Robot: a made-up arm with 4 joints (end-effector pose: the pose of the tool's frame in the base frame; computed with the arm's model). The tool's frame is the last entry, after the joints. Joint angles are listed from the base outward.
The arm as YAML. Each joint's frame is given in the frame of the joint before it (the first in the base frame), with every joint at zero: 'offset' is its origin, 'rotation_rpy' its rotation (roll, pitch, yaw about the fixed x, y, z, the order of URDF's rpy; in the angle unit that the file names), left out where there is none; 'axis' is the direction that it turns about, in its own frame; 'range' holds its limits. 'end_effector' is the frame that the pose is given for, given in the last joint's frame.
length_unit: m
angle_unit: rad
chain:
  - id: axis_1
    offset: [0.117, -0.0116, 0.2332]
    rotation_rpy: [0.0, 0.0, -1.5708]
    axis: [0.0, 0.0, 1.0]
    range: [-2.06, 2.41]
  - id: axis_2
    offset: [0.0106, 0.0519, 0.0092]
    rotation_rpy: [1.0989, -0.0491, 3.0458]
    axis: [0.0, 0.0, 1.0]
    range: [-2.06, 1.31]
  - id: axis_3
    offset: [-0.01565, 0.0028, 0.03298]
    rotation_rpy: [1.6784, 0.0, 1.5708]
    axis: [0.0, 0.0, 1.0]
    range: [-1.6, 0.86]
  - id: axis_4
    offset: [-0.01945, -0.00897, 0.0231]
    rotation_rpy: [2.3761, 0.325, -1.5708]
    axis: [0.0, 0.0, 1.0]
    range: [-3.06, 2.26]
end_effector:
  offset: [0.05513, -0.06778, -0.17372]
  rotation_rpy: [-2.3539, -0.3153, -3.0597]
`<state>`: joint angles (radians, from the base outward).
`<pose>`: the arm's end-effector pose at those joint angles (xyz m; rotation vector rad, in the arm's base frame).
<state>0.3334 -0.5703 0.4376 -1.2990</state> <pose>0.1929 0.1601 0.3461 -0.8700 1.2011 0.7211</pose>
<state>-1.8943 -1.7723 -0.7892 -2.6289</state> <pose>0.1092 -0.1280 0.0727 -0.8957 -2.6751 0.3960</pose>
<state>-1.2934 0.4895 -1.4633 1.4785</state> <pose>0.2813 0.0003 0.1824 0.0255 2.7535 0.6233</pose>
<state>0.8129 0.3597 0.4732 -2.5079</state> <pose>0.0822 0.1251 0.3930 1.4049 -1.1049 -2.3797</pose>
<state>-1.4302 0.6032 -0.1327 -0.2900</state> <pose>0.0603 0.0558 0.3522 0.0420 -0.5598 -1.0058</pose>
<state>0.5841 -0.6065 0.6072 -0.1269</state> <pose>0.0946 0.1357 0.3661 -0.6436 0.3028 0.3175</pose>
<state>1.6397 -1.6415 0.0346 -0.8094</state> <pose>-0.0392 0.0916 0.1815 -1.7437 -0.5154 0.6869</pose>
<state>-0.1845 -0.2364 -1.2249 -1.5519</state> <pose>0.0855 0.1076 0.2463 -1.2824 -0.0747 0.1676</pose>
